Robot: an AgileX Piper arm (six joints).
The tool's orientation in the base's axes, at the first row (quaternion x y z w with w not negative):
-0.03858, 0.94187, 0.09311, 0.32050
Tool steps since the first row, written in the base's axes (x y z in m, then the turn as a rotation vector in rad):
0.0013, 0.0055, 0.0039, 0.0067, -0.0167, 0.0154
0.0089, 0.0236, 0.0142, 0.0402, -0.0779, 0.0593
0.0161, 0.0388, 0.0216, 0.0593, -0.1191, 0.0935
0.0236, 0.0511, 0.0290, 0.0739, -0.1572, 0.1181
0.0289, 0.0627, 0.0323, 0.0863, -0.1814, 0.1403
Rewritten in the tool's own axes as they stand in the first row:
-0.0035, 0.0058, -0.0012, -0.0145, -0.0149, -0.0113
-0.0160, 0.0241, -0.0010, -0.0670, -0.0727, -0.0377
-0.0264, 0.0391, 0.0006, -0.1025, -0.1104, -0.0611
-0.0371, 0.0513, 0.0018, -0.1286, -0.1460, -0.0792
-0.0434, 0.0625, 0.0047, -0.1517, -0.1680, -0.0939

